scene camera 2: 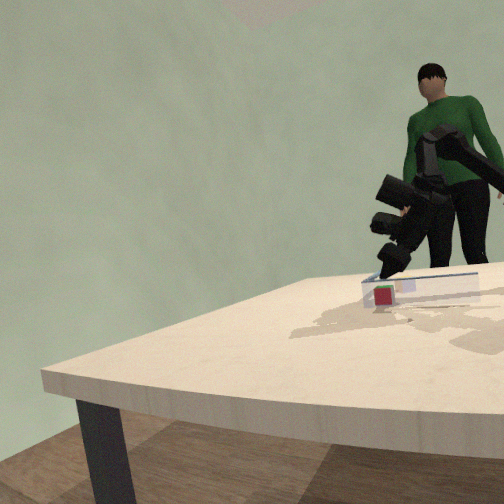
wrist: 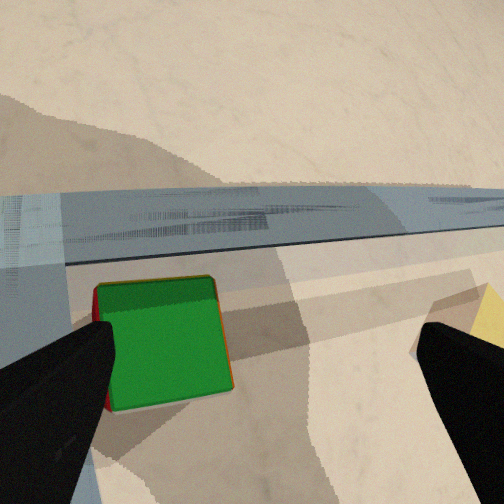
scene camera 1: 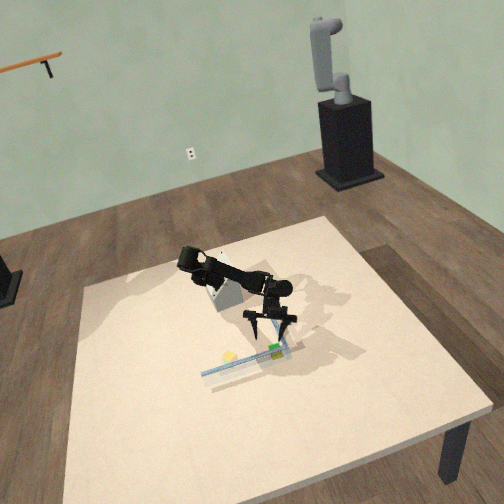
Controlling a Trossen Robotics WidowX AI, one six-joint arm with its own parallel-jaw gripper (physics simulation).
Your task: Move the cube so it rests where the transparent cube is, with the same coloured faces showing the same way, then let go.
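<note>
The cube (wrist: 165, 342) shows a green top face and red side edges; it sits on the table inside a low transparent tray. It also shows in scene camera 1 (scene camera 1: 274, 349) and, red face forward, in scene camera 2 (scene camera 2: 383, 295). My gripper (wrist: 260, 385) is open above it, the left finger right beside the cube, the right finger far off. The gripper hangs just over the cube in scene camera 1 (scene camera 1: 271, 326). A pale yellow patch (wrist: 490, 315), also seen in scene camera 1 (scene camera 1: 230, 355), lies further along the tray; the transparent cube cannot be made out clearly.
The transparent tray (scene camera 1: 248, 364) lies on the beige table, its glassy wall (wrist: 260, 225) crossing the wrist view. A grey block (scene camera 1: 224, 293) stands by the arm base. A person (scene camera 2: 445, 170) stands behind the table. Another arm on a pedestal (scene camera 1: 345, 130) is far back.
</note>
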